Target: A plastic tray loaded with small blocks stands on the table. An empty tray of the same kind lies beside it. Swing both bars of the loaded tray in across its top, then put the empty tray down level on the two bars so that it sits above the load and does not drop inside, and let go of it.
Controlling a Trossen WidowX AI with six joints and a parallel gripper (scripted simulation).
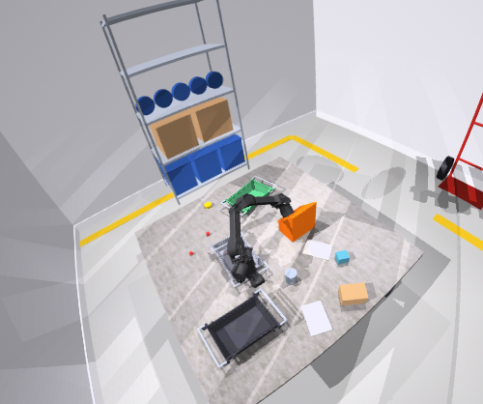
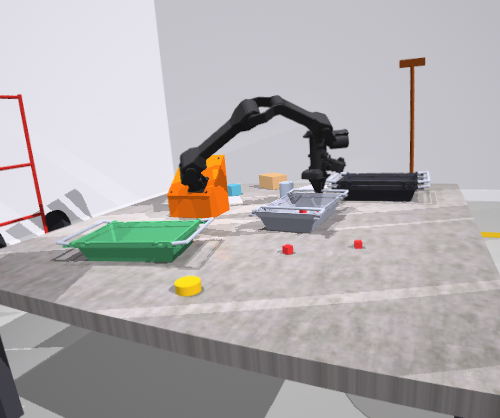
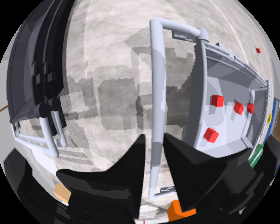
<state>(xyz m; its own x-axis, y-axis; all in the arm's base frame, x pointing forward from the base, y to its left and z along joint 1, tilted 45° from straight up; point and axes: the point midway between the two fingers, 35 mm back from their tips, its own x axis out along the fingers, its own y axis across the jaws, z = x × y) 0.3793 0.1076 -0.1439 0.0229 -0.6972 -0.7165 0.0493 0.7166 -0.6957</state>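
Right now my gripper tip is 33 cm past the green tray and 54 cm to the left of it. The rest, counted from my gripper tip: cardboard box (33 cm behind, 37 cm to the left, 1 cm below); blue cube (45 cm behind, 18 cm to the left, 2 cm below); grey cylinder (16 cm behind, 11 cm to the left, 1 cm below).
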